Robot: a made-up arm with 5 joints.
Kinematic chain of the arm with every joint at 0, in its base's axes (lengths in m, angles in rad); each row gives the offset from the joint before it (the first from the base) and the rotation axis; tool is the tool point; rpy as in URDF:
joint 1: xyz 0.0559 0 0.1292 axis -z
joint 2: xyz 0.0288 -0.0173 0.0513 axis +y
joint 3: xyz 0.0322 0 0.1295 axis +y
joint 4: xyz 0.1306 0 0.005 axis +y
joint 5: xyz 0.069 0.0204 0 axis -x
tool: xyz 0 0 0 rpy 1.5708 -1.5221 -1.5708
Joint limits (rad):
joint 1: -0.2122..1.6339
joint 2: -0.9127..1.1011
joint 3: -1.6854..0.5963
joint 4: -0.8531..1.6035
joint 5: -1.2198..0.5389
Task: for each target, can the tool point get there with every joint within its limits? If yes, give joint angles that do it. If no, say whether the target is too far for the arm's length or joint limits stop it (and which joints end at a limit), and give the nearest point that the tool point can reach.
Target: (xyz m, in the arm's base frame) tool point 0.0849 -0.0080 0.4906
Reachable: yes | joints 0.3715 -0.6979 -0.4889 -0.1591 0.0505
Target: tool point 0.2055 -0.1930 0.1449
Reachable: yes | joints 0.9240 0.5293 0.0075 0.9266 -0.8060
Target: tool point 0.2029 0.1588 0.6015
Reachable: no: too far | nearest point 0.1916 0.0324 0.4947 | short by 0.166 m
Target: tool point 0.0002 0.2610 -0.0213
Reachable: no: joint limits stop it (at a limit: joint 1, joint 2, joint 3) | nearest point 0.1438 0.0221 0.0410 | short by 0.286 m
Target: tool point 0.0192 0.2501 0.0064
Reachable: no: joint limits stop it (at a limit: joint 1, joint 2, joint 3) | nearest point 0.1405 0.0214 0.0462 | short by 0.262 m
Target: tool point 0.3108 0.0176 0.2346
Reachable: yes | joints -0.0567 0.1239 0.0912 0.5434 0.2310
